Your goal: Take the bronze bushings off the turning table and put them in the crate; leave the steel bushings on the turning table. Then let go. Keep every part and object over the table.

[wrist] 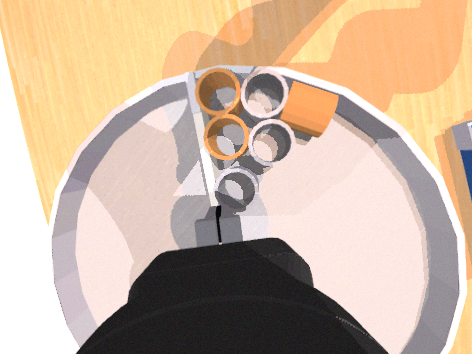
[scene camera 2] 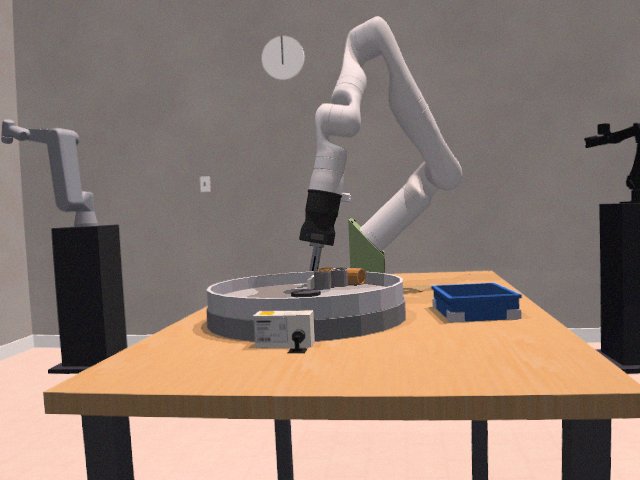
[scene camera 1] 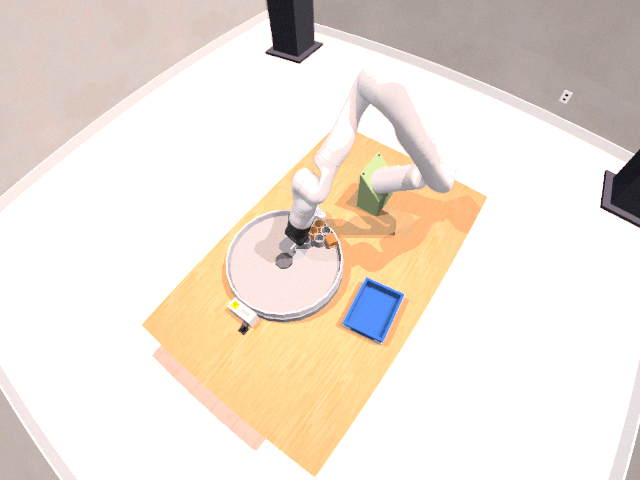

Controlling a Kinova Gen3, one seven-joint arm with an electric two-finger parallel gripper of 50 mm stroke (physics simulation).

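My gripper is shut and empty, low over the turning table. One steel bushing stands just beyond the fingertips; the wrist view does not settle whether they touch. Two more steel bushings, one far and one nearer, stand upright. Two bronze bushings, one by the rim and one nearer, stand upright to their left. A third bronze bushing lies on its side by the right rim. The blue crate stands apart, empty.
A thin white bar runs inward from the rim, along the left of the bushings. A dark round hub is mid-disc. A white control box stands at the front rim. The green arm mount is behind.
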